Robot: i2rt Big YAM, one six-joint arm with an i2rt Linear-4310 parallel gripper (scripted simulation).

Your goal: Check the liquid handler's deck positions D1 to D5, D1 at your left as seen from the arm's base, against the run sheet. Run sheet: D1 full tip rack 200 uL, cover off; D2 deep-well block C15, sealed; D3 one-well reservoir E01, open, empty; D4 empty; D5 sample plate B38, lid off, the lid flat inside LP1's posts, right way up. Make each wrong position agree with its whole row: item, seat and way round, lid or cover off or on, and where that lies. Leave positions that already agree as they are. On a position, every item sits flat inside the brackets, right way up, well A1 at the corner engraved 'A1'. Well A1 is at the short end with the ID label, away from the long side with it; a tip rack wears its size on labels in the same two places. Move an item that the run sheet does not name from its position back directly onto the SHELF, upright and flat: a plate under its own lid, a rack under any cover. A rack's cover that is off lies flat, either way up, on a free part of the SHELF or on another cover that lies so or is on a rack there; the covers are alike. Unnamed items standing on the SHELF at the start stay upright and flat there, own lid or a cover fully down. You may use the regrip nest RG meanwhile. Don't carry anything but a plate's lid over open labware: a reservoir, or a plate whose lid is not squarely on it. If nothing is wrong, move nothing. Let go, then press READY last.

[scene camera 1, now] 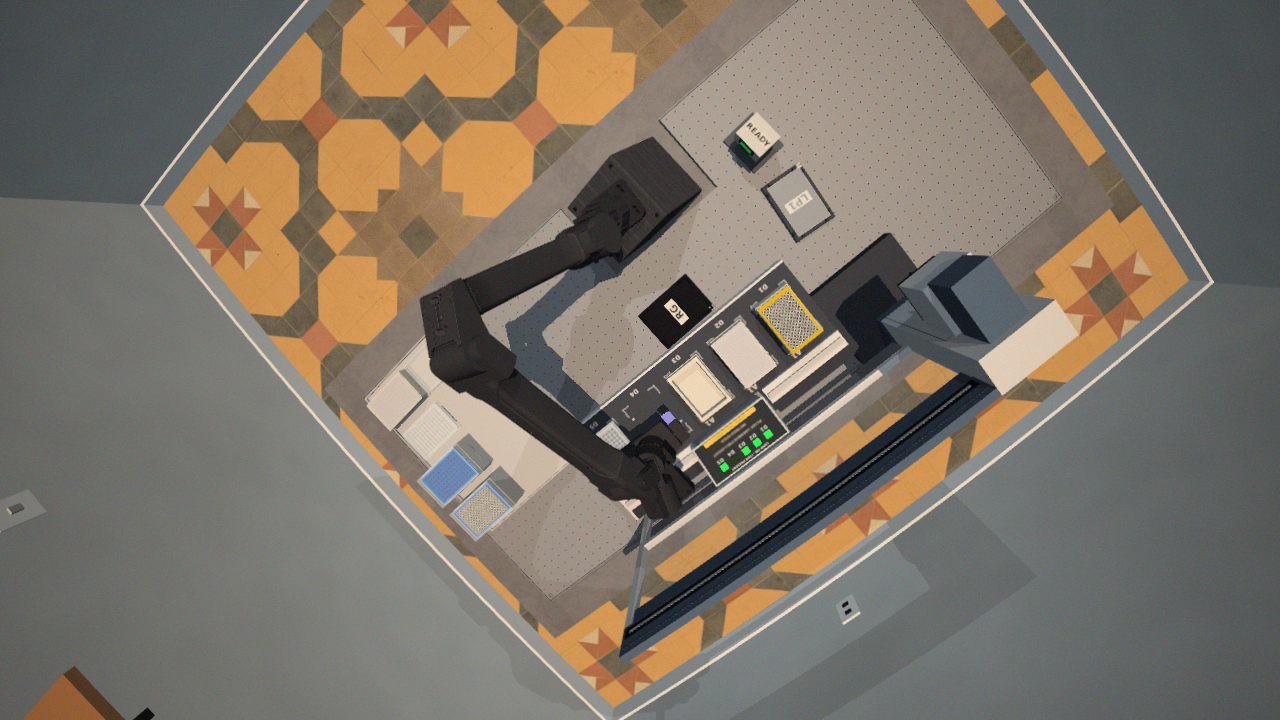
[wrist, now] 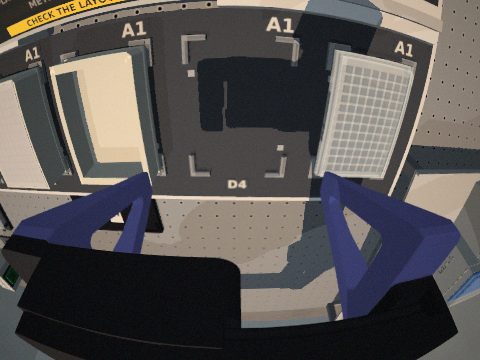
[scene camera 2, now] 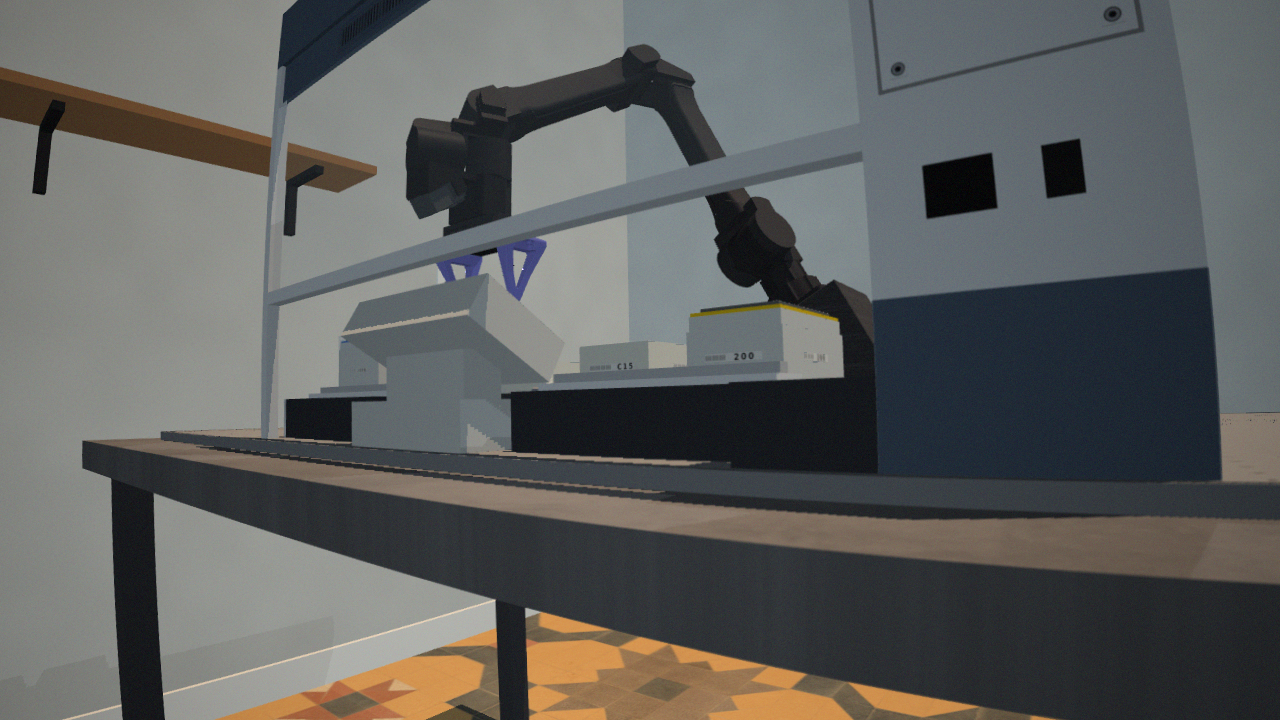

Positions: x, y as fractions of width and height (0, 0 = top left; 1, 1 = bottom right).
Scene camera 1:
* yellow-rimmed tip rack: 0.61, 0.43
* cream reservoir: 0.55, 0.54
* white sealed block: 0.58, 0.48
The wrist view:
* gripper: 0.49, 0.50
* cream reservoir: 0.20, 0.30
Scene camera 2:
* gripper: 0.38, 0.42
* yellow-rimmed tip rack: 0.63, 0.47
